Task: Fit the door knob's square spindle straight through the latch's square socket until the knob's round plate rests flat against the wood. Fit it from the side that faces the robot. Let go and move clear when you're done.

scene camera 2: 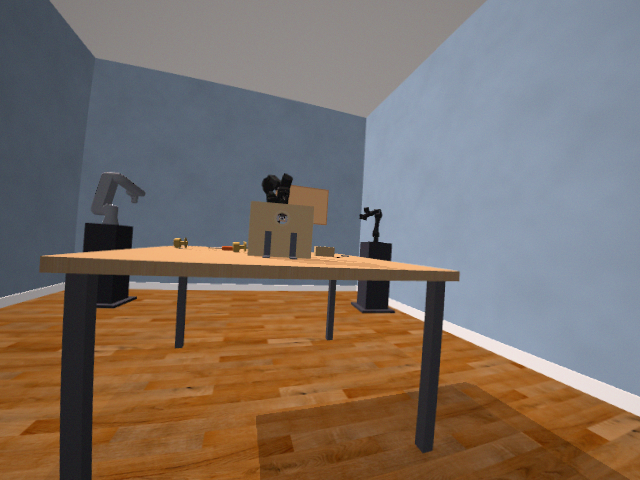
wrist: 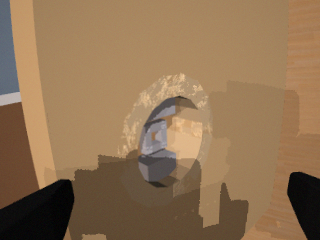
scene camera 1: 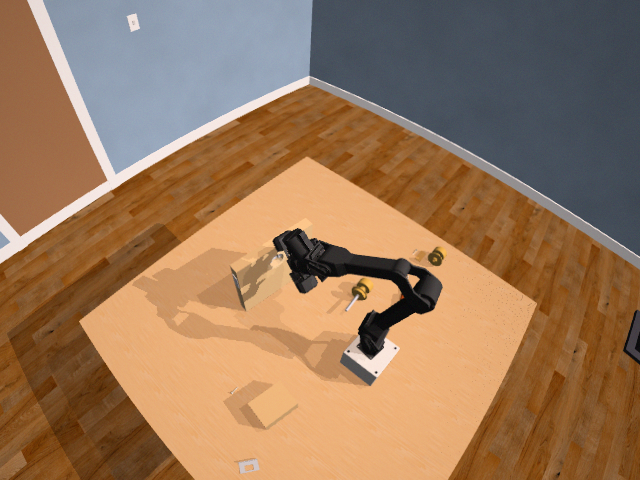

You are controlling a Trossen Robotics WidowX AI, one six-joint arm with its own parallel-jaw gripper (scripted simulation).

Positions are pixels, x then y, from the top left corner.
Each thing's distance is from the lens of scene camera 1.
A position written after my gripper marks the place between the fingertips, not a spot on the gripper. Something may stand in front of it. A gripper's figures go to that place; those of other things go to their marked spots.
my gripper (scene camera 1: pixel 283 261): 108 cm
small wood block (scene camera 1: pixel 275 403): 107 cm
wooden door block (scene camera 1: pixel 258 279): 114 cm
